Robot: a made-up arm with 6 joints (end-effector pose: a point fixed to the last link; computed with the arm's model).
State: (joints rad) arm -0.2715 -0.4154 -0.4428 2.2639 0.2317 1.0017
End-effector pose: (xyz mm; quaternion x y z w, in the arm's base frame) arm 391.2 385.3 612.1 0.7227 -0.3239 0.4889 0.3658
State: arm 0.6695 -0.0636 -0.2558 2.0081 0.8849 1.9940
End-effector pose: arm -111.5 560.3 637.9 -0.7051 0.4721 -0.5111 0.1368
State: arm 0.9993 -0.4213 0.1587 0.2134 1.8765 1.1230
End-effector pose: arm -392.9 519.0 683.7 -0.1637 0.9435 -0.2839 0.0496
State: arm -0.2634 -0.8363 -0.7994 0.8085 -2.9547 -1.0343
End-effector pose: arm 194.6 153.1 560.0 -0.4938 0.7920 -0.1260 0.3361
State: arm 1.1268 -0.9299 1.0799 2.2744 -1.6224 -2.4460
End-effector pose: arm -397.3 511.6 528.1 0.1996 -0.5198 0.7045 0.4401
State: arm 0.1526 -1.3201 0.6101 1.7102 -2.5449 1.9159
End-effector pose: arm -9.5 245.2 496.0 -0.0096 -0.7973 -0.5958 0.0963
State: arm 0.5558 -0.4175 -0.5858 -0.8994 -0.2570 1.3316
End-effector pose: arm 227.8 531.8 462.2 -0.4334 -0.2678 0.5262 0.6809
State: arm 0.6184 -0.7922 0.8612 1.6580 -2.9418 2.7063
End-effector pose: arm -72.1 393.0 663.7 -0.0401 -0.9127 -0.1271 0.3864
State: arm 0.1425 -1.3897 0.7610 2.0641 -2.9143 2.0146
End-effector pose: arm 47.2 239.1 546.6 0.2319 -0.8838 -0.4033 0.0494
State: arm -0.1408 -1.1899 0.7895 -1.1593 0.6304 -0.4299
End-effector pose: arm 203.6 213.7 633.9 -0.0148 -0.8262 -0.4950 0.2686
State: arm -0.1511 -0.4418 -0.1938 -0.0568 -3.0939 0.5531
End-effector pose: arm 194.4 432.6 456.8 0.3538 0.7872 -0.1572 0.4801
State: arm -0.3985 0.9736 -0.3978 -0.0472 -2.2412 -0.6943
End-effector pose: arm 368.0 99.0 394.8 -0.2979 0.9501 -0.0036 0.0925
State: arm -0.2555 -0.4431 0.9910 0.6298 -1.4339 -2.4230
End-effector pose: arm 326.8 207.5 440.5 -0.3476 0.2180 -0.3371 0.8474
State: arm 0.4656 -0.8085 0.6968 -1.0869 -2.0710 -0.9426
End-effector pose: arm -91.6 455.6 385.8 -0.1700 0.4030 -0.2462 0.8649
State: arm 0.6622 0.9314 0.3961 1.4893 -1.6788 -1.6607
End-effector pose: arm -53.7 481.9 261.5 -0.2613 0.5566 0.6399 0.4609
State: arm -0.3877 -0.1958 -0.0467 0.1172 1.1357 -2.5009
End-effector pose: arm 509.1 134.9 322.4 0.2807 -0.2449 -0.9202 0.1205
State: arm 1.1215 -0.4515 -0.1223 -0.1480 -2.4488 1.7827
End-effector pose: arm -514.8 512.2 452.1 0.4423 0.6233 0.4917 0.4173
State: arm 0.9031 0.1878 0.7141 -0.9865 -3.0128 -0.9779
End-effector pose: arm -257.0 476.2 562.5 -0.5892 0.7762 0.0676 0.2139
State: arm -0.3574 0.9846 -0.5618 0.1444 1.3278 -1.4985
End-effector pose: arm 518.5 34.3 187.6 -0.1788 -0.2629 -0.6084 0.7272
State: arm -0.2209 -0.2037 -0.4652 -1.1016 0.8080 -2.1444
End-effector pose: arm 357.1 128.5 492.0 0.1020 0.8165 0.5681 0.0124
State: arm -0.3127 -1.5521 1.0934 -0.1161 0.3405 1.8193
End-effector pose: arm 156.1 506.8 547.2 0.2544 0.7384 -0.6243 0.0191
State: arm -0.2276 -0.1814 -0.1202 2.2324 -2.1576 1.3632
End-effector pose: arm 283.2 132.2 552.6 -0.4985 -0.5911 -0.5705 0.2768
